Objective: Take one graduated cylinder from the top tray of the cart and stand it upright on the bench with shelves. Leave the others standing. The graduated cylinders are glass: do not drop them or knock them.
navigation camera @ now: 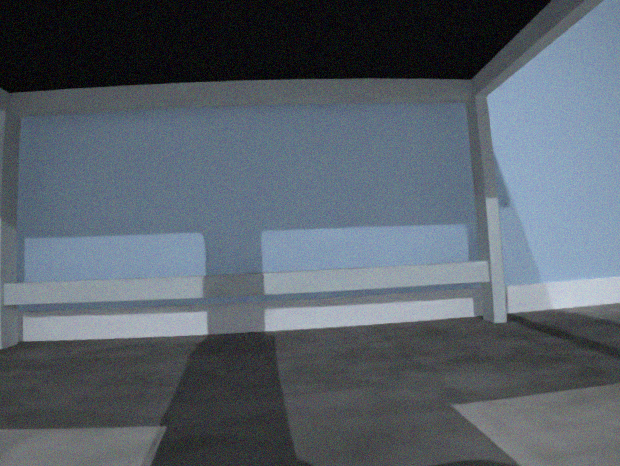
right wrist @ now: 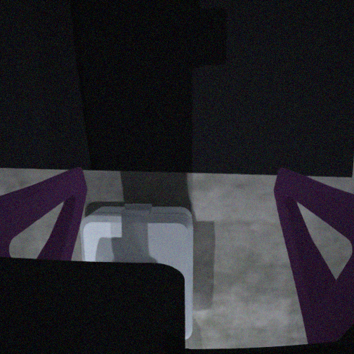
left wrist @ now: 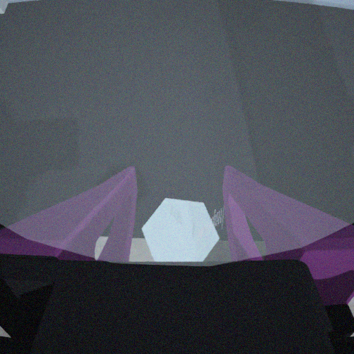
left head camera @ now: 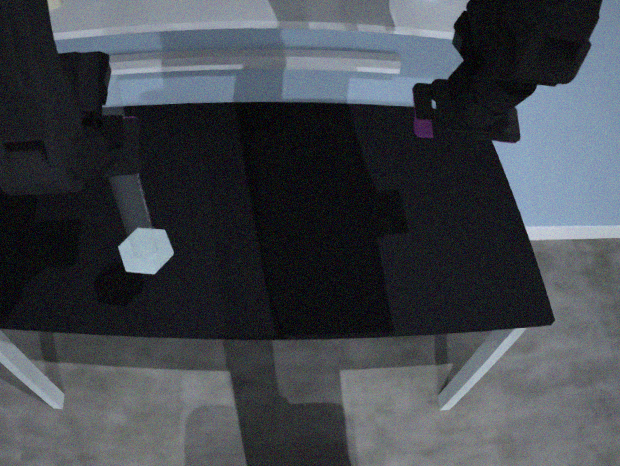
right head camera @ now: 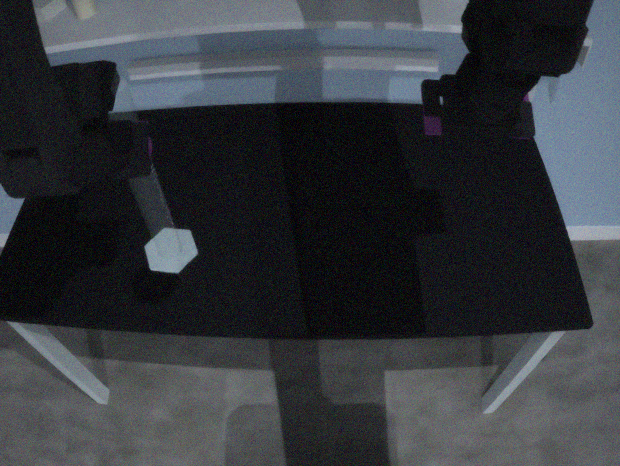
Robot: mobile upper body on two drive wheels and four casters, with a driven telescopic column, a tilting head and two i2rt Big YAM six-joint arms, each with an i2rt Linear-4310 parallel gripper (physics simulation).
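Places are measured from the left arm's base along level axes (x ahead, y left, z up), in metres.
Pixels of known places: left gripper, between the fingertips: (right head camera: 136,146); right gripper, between the fingertips: (left head camera: 447,131) (right head camera: 463,128).
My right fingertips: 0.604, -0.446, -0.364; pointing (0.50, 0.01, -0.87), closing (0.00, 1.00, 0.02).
Observation:
Ahead of a thing's pixels: the offset from my right fingertips to its top centre, as dx, dy, dz. "spot": to the spot under its first point. Level surfaces: height alone.
My left gripper (left head camera: 125,150) (right head camera: 140,150) (left wrist: 180,169) is shut on a clear graduated cylinder {-0.023, +0.444, +0.106} (left head camera: 131,200) (right head camera: 152,200) (left wrist: 180,230). Its pale hexagonal foot faces the head cameras, so it hangs tilted, over the left part of the black bench top {dz -0.529} (left head camera: 451,250) (right head camera: 501,250) (left wrist: 150,75) (right wrist: 135,100). A dark shadow lies apart from the foot, so it is above the top. The upper part of the cylinder is hidden by the gripper. My right gripper (left head camera: 466,134) (right head camera: 478,131) (right wrist: 180,178) is open and empty over the back right of the bench. The cart and the other cylinders do not show.
A pale upper shelf (left head camera: 200,15) (right head camera: 225,15) runs along the back, with a yellowish object {spot: +0.554, +0.749, -0.041} (right head camera: 84,7) at its left. A lower pale bar (left head camera: 320,62) runs beneath it. The bench has white legs {spot: +0.004, -0.367, -0.937} (left head camera: 471,368) (right head camera: 523,370). The right wrist view shows the robot's pale base (right wrist: 170,245).

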